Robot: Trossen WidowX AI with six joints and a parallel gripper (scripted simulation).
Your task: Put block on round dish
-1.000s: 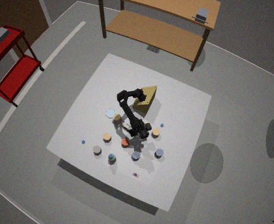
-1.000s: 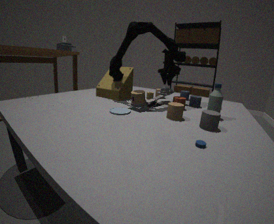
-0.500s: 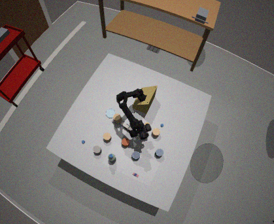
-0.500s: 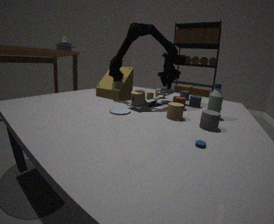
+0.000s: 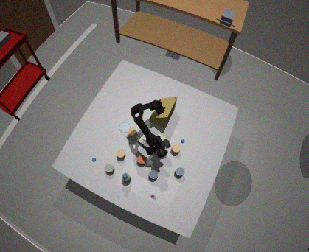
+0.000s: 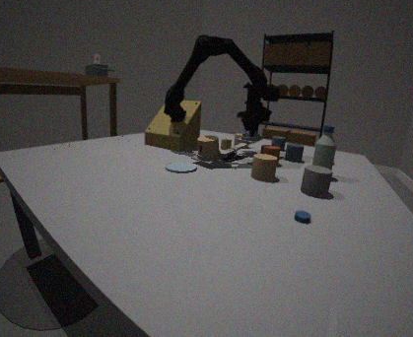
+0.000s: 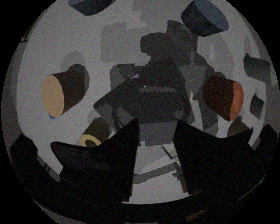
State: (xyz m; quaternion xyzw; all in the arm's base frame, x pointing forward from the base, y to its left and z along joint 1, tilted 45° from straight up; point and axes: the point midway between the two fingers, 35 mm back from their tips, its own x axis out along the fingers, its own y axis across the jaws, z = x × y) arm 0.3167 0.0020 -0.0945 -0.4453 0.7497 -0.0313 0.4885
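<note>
Right now my gripper tip is 34 cm to the left of the round pale-blue dish, 14 cm past it and 8 cm above it. From my gripper tip the other things lie so: small tan block (12 cm behind, 6 cm below, 4 cm to the left); bottle (29 cm ahead, 16 cm to the right, 3 cm above); small balance (12 cm to the right, 4 cm below, 4 cm behind).
</note>
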